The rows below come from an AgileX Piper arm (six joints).
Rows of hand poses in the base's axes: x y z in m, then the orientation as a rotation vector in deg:
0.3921 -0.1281 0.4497 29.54 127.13 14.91
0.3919 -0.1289 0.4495 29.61 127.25 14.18
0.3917 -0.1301 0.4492 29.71 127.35 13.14
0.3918 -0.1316 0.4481 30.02 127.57 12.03
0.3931 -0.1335 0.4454 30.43 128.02 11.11
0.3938 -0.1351 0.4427 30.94 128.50 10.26
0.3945 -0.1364 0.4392 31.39 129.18 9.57
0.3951 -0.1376 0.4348 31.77 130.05 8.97
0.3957 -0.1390 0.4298 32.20 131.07 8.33
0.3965 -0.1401 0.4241 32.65 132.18 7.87
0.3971 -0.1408 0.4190 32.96 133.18 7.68
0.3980 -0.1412 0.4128 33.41 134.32 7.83
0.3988 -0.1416 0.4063 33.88 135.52 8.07
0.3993 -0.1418 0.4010 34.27 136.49 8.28
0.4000 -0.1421 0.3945 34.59 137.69 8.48
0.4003 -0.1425 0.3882 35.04 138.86 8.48
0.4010 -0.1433 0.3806 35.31 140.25 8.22
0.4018 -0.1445 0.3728 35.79 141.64 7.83
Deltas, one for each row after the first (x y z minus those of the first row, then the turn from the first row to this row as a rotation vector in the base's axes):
-0.0002 -0.0008 -0.0002 -0.49 0.20 -0.26
-0.0004 -0.0020 -0.0005 -1.19 0.41 -0.66
-0.0003 -0.0035 -0.0016 -1.86 0.81 -1.19
0.0010 -0.0054 -0.0043 -2.34 1.43 -1.67
0.0017 -0.0070 -0.0070 -2.72 2.10 -2.18
0.0024 -0.0083 -0.0105 -2.99 2.93 -2.55
0.0030 -0.0095 -0.0149 -3.21 3.92 -2.79
0.0036 -0.0109 -0.0199 -3.42 5.07 -3.03
0.0044 -0.0120 -0.0256 -3.49 6.30 -3.21
0.0050 -0.0127 -0.0307 -3.43 7.35 -3.23
0.0059 -0.0131 -0.0369 -3.06 8.52 -3.20
0.0067 -0.0135 -0.0434 -2.62 9.75 -3.13
0.0072 -0.0137 -0.0487 -2.26 10.74 -3.08
0.0079 -0.0140 -0.0552 -1.90 11.93 -2.93
0.0082 -0.0144 -0.0615 -1.64 13.15 -2.93
0.0089 -0.0152 -0.0691 -1.60 14.57 -2.84
0.0097 -0.0164 -0.0769 -1.57 16.06 -2.93

